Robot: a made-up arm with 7 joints.
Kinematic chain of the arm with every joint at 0, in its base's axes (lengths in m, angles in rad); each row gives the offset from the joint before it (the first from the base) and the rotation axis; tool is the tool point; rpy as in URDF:
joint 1: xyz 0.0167 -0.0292 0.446 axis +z
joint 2: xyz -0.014 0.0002 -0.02 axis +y
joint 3: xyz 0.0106 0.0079 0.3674 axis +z
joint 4: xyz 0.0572 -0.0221 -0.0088 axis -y
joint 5: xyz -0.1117 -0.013 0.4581 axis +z
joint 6: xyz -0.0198 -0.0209 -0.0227 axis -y
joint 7: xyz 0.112 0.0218 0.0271 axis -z
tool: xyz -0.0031 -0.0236 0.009 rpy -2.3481 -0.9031 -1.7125
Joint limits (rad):
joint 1: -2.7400..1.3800
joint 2: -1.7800..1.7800
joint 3: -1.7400..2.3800
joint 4: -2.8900..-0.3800
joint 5: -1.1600..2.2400
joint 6: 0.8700..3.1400
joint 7: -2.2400..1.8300
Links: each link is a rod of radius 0.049 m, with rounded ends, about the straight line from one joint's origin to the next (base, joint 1, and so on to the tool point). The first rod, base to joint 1, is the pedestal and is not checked.
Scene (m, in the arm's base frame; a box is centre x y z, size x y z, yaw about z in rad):
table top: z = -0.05
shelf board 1: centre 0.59 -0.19 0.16 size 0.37 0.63 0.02 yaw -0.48
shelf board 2: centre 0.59 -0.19 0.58 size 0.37 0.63 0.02 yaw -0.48
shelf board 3: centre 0.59 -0.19 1 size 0.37 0.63 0.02 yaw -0.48
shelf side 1: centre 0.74 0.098 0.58 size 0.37 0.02 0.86 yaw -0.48
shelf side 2: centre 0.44 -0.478 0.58 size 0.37 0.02 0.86 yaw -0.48
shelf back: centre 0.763 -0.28 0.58 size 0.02 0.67 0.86 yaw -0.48
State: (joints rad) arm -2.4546 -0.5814 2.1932 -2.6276 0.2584 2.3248 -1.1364
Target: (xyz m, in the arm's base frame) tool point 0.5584 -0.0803 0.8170
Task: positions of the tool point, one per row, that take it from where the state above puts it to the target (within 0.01 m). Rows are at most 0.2 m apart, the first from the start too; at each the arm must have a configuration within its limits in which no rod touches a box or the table.
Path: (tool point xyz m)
1: 0.5043 -0.1566 0.3685
2: 0.4884 -0.0546 0.3976
3: 0.4411 0.0392 0.4233
4: 0.4319 0.1113 0.5614
5: 0.3769 0.1179 0.7045
6: 0.2992 0.0547 0.8170
7: 0.3707 0.0468 0.8347
8: 0.4416 0.0205 0.8402
9: 0.5056 -0.0230 0.8341
10: 0.5584 -0.0803 0.8170

